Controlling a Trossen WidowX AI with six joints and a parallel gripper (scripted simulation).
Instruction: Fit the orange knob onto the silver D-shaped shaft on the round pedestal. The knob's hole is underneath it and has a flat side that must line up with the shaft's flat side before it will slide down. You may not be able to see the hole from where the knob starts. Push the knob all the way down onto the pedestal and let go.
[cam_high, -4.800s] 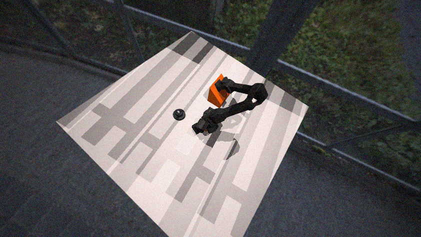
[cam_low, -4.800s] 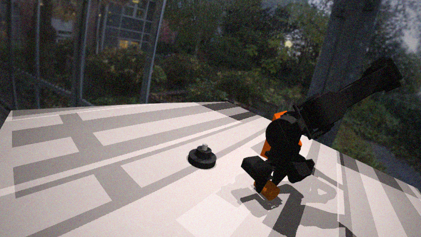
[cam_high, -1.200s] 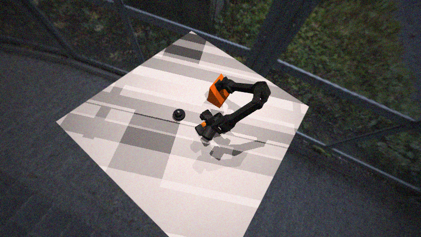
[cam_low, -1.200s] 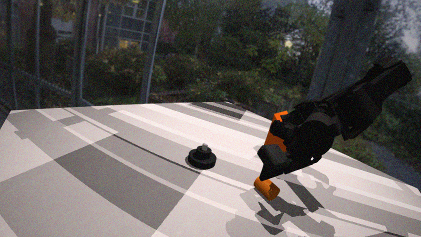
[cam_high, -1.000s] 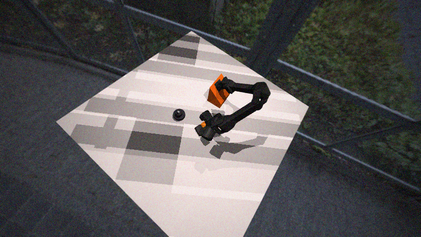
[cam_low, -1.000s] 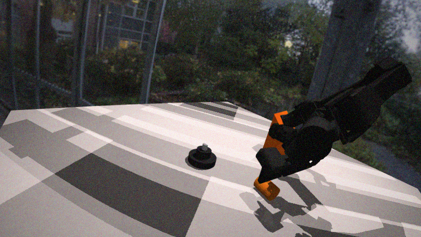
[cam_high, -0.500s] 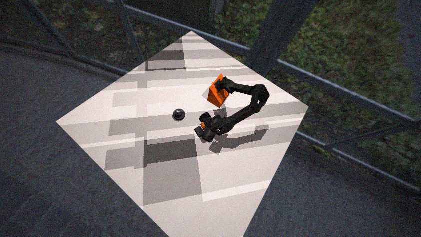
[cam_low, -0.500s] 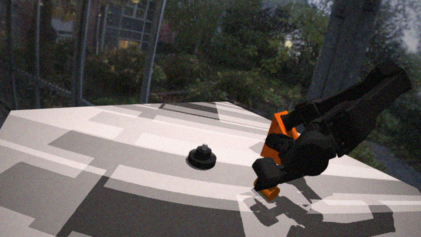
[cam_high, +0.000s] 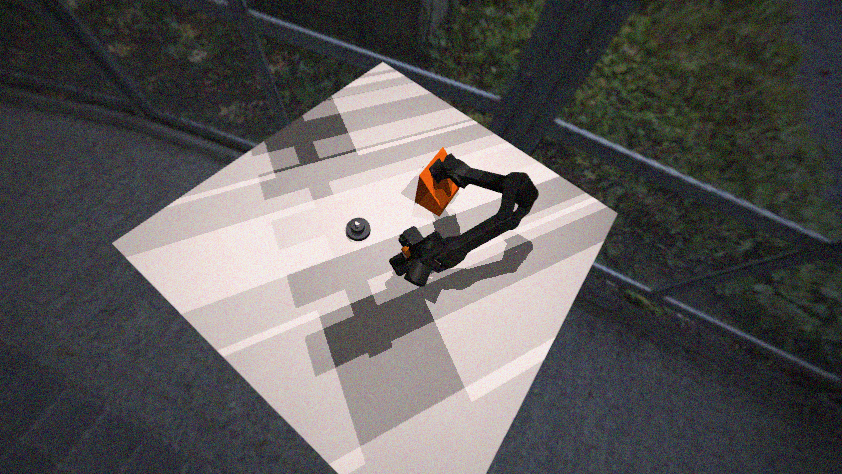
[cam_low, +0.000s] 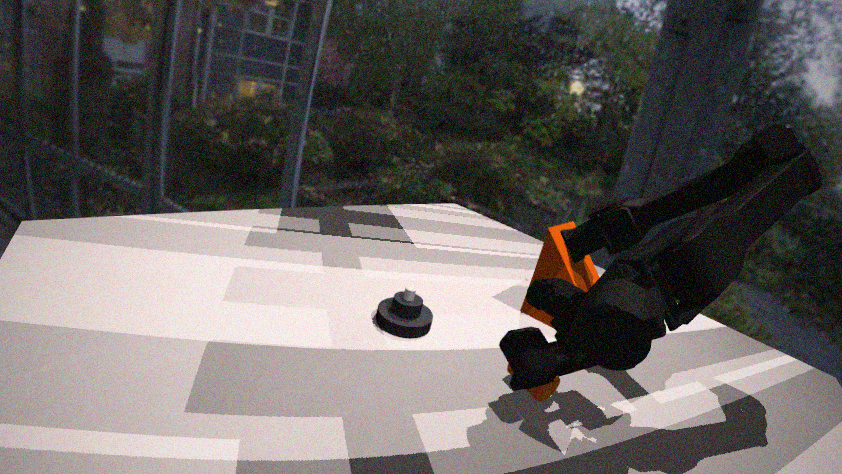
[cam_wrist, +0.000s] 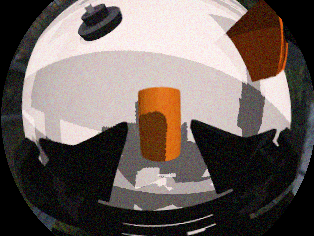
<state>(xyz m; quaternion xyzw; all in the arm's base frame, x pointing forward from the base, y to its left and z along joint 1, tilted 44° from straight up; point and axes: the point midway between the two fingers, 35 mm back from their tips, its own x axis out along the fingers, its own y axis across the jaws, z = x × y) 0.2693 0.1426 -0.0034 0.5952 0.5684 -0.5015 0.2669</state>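
Now: gripper tip 1 cm to the right of the orange knob and 1 cm below it. Round my gripper tip: pedestal (20 cm to the right, 4 cm ahead, 2 cm above).
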